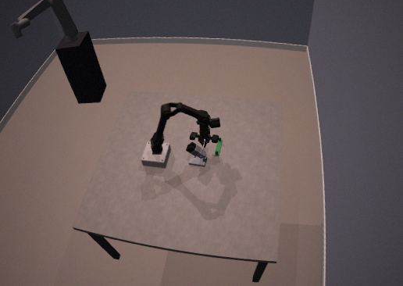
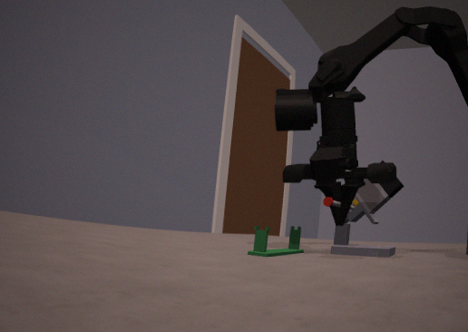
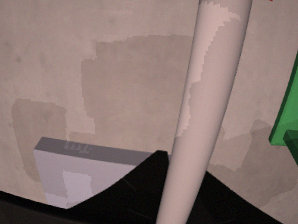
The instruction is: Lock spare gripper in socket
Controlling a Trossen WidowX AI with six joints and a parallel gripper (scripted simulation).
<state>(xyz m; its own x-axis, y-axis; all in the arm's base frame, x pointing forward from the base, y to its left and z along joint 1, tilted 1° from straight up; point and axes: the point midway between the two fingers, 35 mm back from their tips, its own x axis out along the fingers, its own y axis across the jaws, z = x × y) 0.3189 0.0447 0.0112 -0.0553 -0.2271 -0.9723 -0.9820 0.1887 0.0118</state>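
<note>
My gripper tip is now 2 cm past the grey mount and 8 cm to the left of it. Round my gripper tip: green cradle: 9 cm ahead, 3 cm to the left, 3 cm below; spare gripper: 5 cm behind, 7 cm to the right, 6 cm above.
</note>
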